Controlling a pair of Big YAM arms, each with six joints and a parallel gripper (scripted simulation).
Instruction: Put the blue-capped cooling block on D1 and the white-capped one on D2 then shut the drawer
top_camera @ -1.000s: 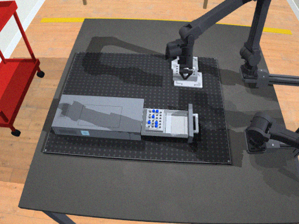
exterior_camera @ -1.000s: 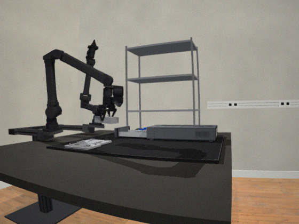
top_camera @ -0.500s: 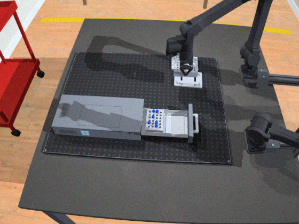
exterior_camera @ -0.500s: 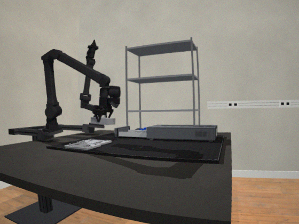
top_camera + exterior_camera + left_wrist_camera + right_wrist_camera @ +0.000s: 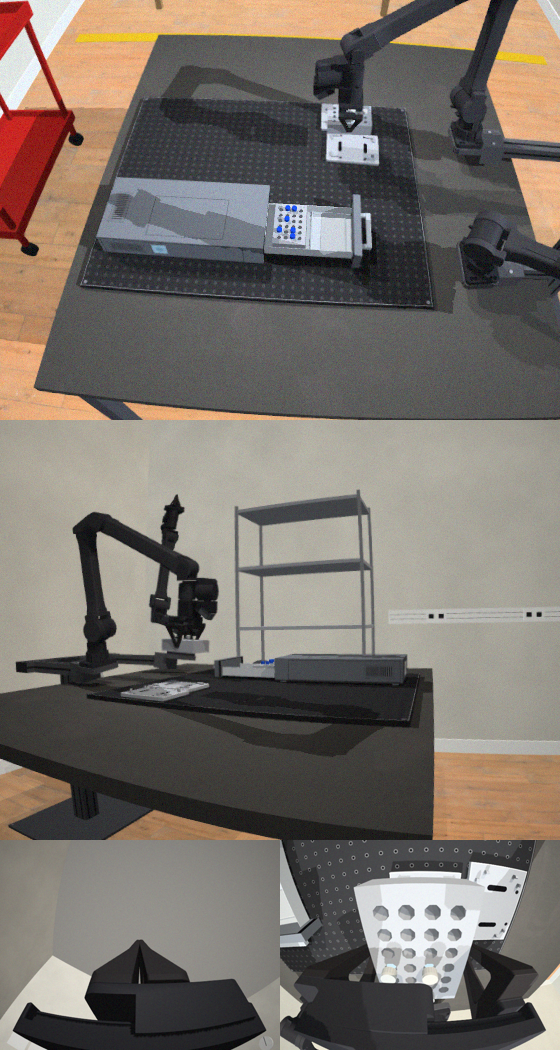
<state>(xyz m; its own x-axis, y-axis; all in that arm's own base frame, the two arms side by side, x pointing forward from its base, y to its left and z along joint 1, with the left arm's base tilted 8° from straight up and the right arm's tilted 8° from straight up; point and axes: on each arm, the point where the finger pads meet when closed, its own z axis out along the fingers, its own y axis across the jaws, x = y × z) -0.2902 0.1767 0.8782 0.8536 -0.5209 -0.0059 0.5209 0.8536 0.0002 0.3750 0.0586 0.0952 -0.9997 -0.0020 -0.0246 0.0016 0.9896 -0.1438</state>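
Note:
My right gripper is now 150 mm to the left of the slot D2, 140 mm above it and 10 mm short of it. Round my right hand: cooler COLD: 350 mm to the left, 220 mm ahead, 100 mm below; slot D1: 140 mm below, 20 mm behind, 10 mm to the right; perforated deck: 220 mm ahead, 170 mm to the left, 150 mm below.

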